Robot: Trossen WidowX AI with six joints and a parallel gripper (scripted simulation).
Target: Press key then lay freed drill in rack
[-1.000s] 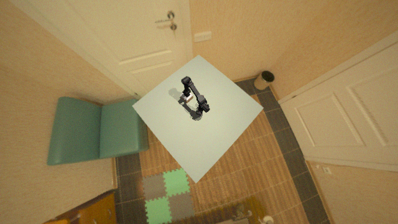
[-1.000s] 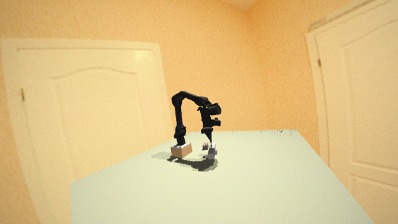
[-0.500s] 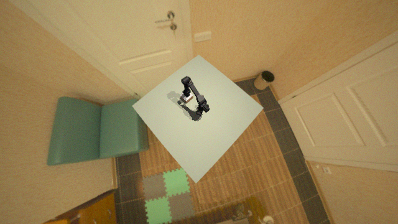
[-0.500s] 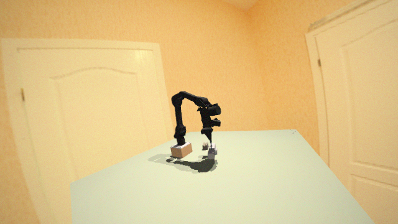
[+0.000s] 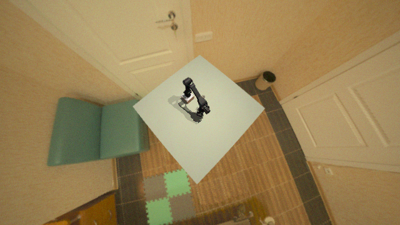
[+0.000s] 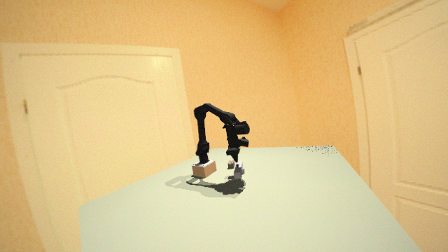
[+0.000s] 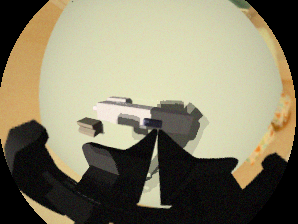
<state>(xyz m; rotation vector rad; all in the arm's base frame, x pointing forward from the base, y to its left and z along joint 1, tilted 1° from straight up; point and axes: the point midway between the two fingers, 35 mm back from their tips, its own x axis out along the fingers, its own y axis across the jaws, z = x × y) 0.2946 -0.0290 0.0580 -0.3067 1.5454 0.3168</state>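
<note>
Now: gripper tip 7 cm to the right of the drill, 6 cm above it and 3 cm past it. Also, from my gripper tip: small grey-brown block (16 cm to the left, 15 cm behind, 9 cm below).
</note>
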